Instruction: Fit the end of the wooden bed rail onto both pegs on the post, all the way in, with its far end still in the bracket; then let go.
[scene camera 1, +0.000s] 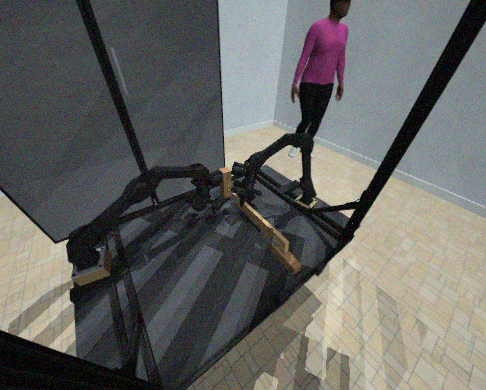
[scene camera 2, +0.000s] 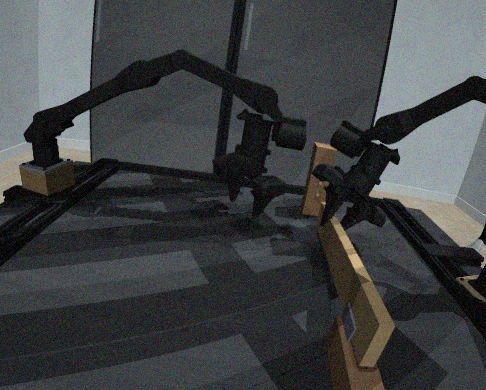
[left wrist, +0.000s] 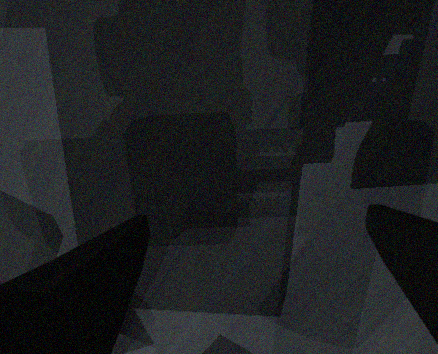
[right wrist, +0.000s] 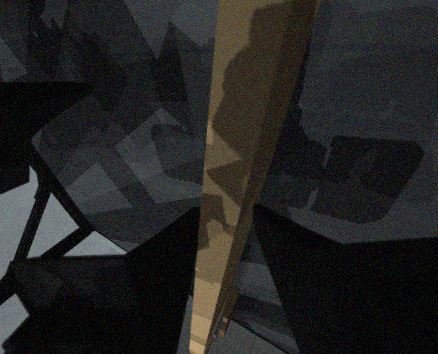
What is my right gripper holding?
A wooden bed rail.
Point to my left gripper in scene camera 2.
242, 209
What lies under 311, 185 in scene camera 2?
An upright wooden post.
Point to my right gripper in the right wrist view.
At 226, 211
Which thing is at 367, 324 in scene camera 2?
A wooden bed rail.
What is my left gripper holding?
Nothing.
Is my left gripper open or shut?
Open.
